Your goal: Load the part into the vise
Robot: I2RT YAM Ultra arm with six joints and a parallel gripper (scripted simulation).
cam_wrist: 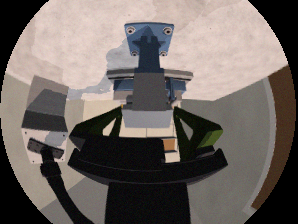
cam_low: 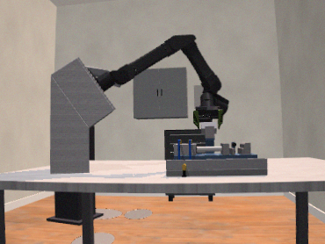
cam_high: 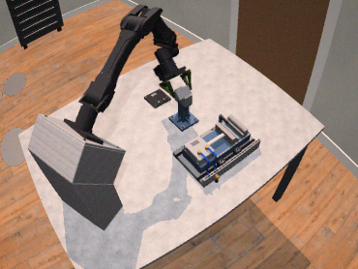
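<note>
The grey part lies 10 mm below my hand. Round my hand: dark infeed plate 170 mm to the left, 160 mm below, 60 mm behind; moving jaw 190 mm to the right, 100 mm ahead, 80 mm below; air cylinder rod 210 mm to the right, 80 mm below, 50 mm ahead.
</note>
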